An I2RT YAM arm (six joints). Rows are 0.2 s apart.
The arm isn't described. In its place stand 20 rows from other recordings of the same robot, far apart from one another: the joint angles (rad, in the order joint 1, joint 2, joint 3, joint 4, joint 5, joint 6), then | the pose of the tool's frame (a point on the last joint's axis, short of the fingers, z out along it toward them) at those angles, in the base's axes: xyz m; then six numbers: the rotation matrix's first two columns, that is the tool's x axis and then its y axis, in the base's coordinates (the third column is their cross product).
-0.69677, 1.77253, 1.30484, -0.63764, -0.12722, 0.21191 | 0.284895 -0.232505 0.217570 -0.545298 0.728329 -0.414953 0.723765 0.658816 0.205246
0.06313, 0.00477, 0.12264, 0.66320, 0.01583, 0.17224 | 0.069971 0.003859 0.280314 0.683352 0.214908 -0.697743 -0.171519 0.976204 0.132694
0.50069, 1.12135, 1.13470, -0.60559, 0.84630, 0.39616 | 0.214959 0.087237 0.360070 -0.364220 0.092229 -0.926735 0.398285 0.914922 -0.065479
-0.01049, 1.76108, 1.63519, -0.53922, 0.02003, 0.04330 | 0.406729 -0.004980 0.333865 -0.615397 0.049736 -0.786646 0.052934 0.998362 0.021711
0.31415, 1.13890, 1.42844, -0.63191, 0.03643, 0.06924 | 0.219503 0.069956 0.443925 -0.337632 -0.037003 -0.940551 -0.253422 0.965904 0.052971
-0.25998, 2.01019, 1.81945, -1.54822, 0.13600, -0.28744 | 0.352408 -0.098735 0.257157 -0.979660 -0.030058 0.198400 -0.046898 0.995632 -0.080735
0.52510, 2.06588, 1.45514, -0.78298, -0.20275, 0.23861 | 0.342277 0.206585 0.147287 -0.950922 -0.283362 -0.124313 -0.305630 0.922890 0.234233
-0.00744, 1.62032, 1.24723, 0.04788, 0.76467, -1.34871 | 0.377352 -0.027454 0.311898 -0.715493 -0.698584 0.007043 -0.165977 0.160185 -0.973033
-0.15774, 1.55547, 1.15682, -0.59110, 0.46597, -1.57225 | 0.316584 -0.066552 0.249223 -0.382691 -0.843745 0.376354 -0.826068 0.130081 -0.548352
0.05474, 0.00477, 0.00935, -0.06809, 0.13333, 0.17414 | 0.109881 0.001282 0.168946 -0.048858 0.169304 -0.984352 0.088038 0.982423 0.164602
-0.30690, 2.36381, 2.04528, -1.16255, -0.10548, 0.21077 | 0.448562 -0.138223 0.170043 -0.867458 0.493156 -0.065675 0.483619 0.866835 0.121285
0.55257, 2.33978, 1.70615, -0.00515, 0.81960, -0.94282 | 0.452411 0.248410 0.147905 -0.412417 -0.903184 -0.119042 -0.327709 0.269010 -0.905671
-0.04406, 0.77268, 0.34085, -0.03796, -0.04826, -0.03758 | 0.176179 -0.006048 0.200143 -0.451979 -0.017637 -0.891854 -0.015971 0.999804 -0.011677
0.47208, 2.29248, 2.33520, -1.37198, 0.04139, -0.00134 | 0.412880 0.209157 0.275704 -0.864173 -0.442737 -0.239141 -0.446694 0.893770 -0.040498
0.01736, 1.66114, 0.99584, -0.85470, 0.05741, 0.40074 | 0.279161 0.002804 0.162992 -0.925071 0.373455 -0.069106 0.376263 0.925927 -0.032957
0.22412, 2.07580, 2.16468, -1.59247, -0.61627, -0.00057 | 0.378942 0.107485 0.323238 -0.972664 -0.222195 -0.067484 -0.219763 0.786878 0.576652
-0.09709, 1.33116, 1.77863, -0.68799, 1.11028, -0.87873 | 0.235271 -0.054956 0.508662 -0.851171 -0.260883 -0.455464 0.397532 0.246215 -0.883938
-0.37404, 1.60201, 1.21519, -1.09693, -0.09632, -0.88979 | 0.268673 -0.101781 0.231494 -0.860342 -0.493080 -0.129169 -0.496415 0.868055 -0.007227
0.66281, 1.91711, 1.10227, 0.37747, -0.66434, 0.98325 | 0.312645 0.271901 0.181506 -0.954720 0.086037 -0.284793 -0.234703 0.370445 0.898713
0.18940, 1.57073, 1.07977, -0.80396, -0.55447, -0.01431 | 0.283969 0.073521 0.214580 -0.940578 -0.192694 -0.279611 -0.314401 0.805301 0.502635
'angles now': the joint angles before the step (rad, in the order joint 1, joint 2, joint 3, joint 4, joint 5, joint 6). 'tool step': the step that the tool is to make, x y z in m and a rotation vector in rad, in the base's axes. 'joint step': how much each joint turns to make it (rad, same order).
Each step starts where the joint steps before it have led.
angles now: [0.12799 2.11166 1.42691 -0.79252 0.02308 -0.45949]
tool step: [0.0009 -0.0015 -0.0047 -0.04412 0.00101 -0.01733]
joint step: [-0.00001 0.01293 0.00004 0.00564 0.04501 0.01335]
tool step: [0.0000 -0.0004 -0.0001 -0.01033 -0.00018 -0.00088]
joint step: [-0.00008 0.00045 0.00022 -0.00090 0.01030 -0.00008]
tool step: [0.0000 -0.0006 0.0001 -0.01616 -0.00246 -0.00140]
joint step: [-0.00003 -0.00047 -0.00055 0.00046 0.01640 -0.00003]
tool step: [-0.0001 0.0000 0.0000 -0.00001 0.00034 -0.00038]
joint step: [0.00003 -0.00020 -0.00031 -0.00027 0.00000 0.00042]
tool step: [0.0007 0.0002 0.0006 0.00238 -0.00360 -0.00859]
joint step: [0.00017 0.00036 0.00312 0.00027 -0.00114 0.00894]
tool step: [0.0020 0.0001 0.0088 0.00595 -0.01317 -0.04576]
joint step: [-0.00039 -0.01080 0.02081 -0.02207 0.00001 0.04576]
